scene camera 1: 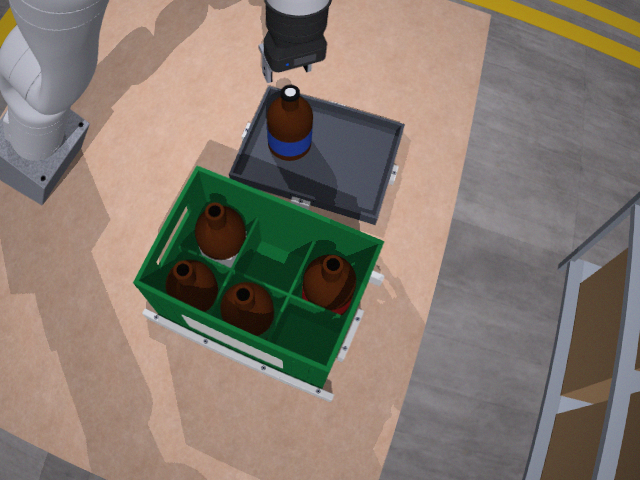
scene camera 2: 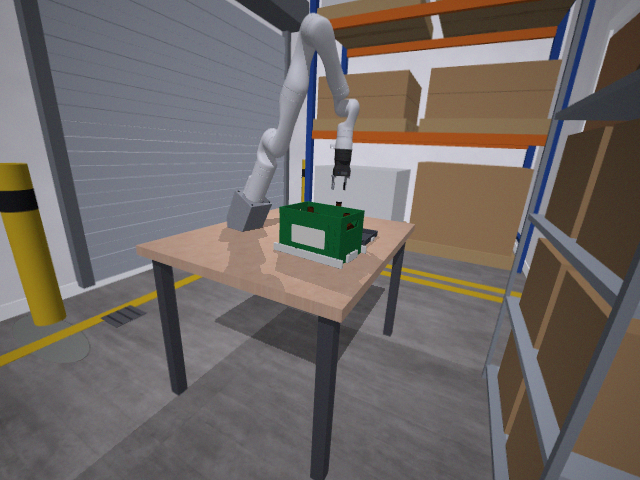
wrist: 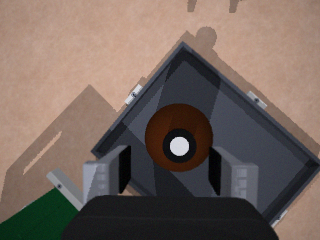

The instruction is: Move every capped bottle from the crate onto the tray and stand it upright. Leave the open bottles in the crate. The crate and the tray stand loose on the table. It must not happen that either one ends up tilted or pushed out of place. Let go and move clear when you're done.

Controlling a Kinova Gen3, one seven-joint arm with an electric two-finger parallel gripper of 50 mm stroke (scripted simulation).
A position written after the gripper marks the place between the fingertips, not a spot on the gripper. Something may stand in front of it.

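Observation:
A capped bottle (scene camera 1: 289, 124) is part of the scene, and the wrist view also has the capped bottle (wrist: 174, 133). There is a green crate (scene camera 1: 282, 239) too, with scene camera 2 giving another view of the green crate (scene camera 2: 326, 233). A dark grey tray (scene camera 1: 351, 158) is visible, and in the wrist view there is again the dark grey tray (wrist: 240, 126). The gripper (scene camera 1: 286, 71) is visible as well.

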